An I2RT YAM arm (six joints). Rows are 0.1 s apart.
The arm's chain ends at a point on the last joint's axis. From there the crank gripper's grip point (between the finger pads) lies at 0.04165 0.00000 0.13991 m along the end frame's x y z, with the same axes.
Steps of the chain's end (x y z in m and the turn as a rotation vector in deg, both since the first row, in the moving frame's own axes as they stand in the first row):
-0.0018 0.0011 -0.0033 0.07 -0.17 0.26
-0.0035 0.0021 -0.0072 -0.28 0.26 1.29
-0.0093 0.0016 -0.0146 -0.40 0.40 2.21
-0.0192 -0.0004 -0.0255 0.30 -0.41 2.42
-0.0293 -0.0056 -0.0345 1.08 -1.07 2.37
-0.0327 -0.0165 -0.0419 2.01 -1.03 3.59
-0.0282 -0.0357 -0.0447 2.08 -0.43 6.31
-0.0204 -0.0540 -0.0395 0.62 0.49 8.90
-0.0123 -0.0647 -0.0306 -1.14 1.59 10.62
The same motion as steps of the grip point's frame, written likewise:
-0.0022 0.0011 -0.0032 0.07 -0.17 0.26
-0.0029 0.0037 -0.0074 -0.28 0.26 1.29
-0.0084 0.0042 -0.0149 -0.40 0.40 2.21
-0.0202 0.0006 -0.0252 0.30 -0.41 2.42
-0.0319 -0.0066 -0.0338 1.08 -1.07 2.37
-0.0351 -0.0189 -0.0412 2.01 -1.03 3.59
-0.0292 -0.0363 -0.0444 2.08 -0.43 6.31
-0.0196 -0.0490 -0.0398 0.62 0.49 8.90
-0.0094 -0.0539 -0.0319 -1.14 1.59 10.62

